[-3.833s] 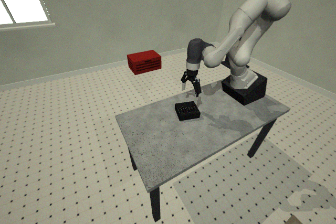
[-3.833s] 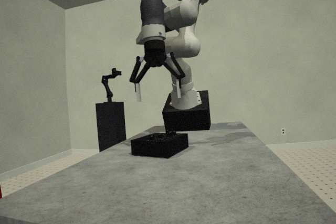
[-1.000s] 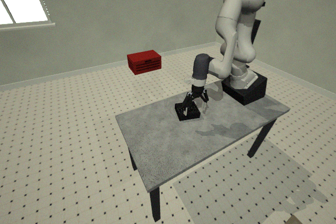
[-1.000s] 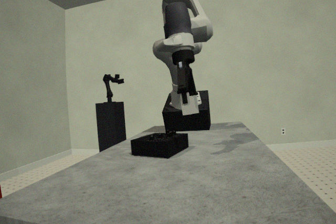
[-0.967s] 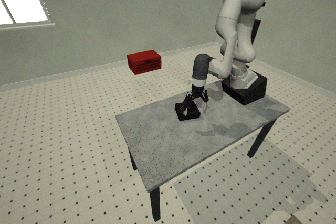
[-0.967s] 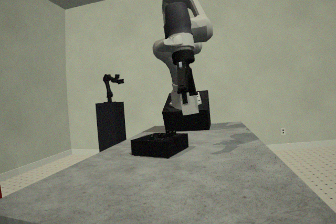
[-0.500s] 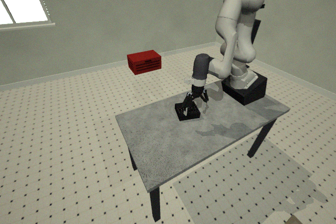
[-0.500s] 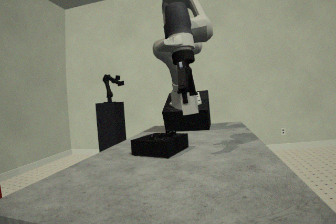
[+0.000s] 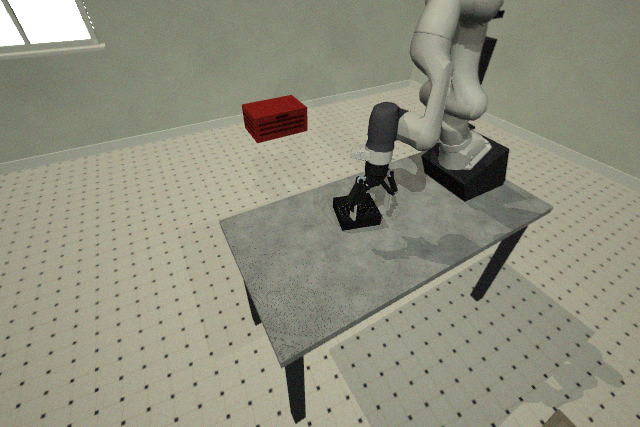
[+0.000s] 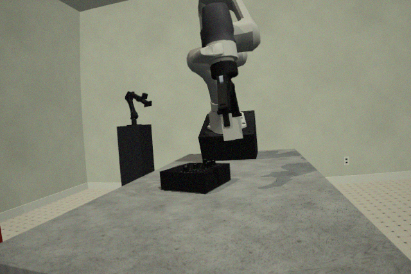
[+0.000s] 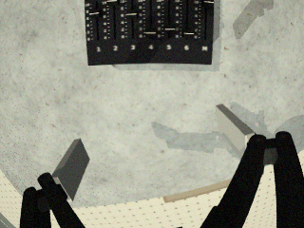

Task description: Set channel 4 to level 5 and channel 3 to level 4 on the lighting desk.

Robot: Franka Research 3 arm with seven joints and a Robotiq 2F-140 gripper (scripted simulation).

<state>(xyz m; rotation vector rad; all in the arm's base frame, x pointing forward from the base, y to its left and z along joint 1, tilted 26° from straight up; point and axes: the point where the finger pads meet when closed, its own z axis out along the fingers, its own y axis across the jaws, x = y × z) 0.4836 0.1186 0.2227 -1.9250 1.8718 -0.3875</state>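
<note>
The fader is 10 mm behind my hand, 120 mm to the right of it and 80 mm below it. Round my hand: fader cap (20 mm behind, 90 mm to the right, 80 mm below).
</note>
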